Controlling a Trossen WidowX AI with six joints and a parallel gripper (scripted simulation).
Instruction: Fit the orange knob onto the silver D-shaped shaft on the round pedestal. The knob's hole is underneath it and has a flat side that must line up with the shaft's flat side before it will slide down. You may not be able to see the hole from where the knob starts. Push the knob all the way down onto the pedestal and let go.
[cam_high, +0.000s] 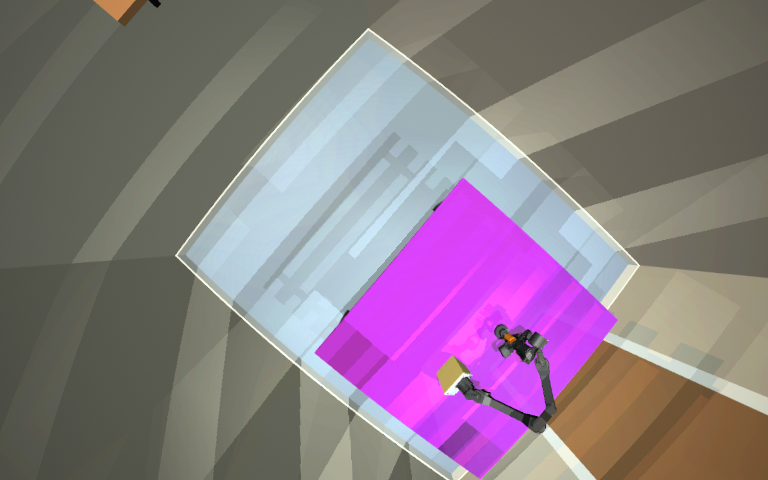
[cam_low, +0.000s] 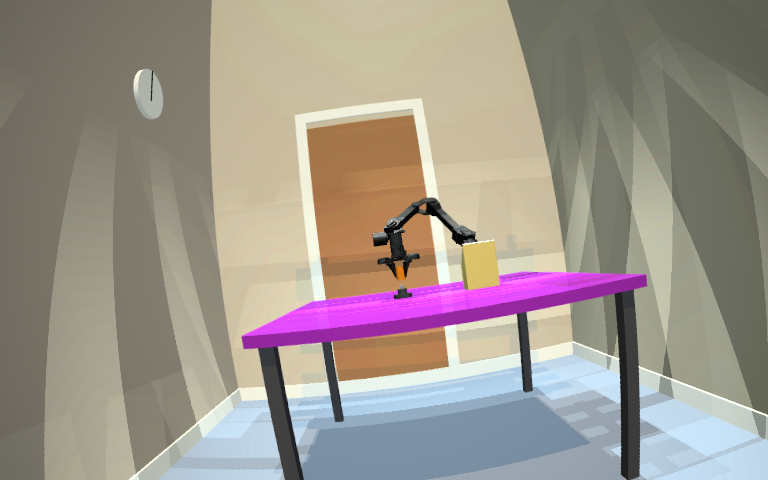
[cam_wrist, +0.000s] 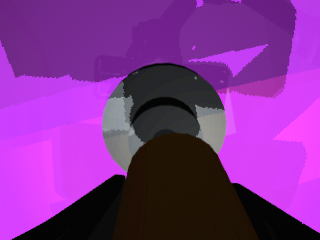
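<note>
The orange knob is 30 mm above my gripper tip. The rest, counted from my gripper tip: round pedestal 60 mm below.
</note>
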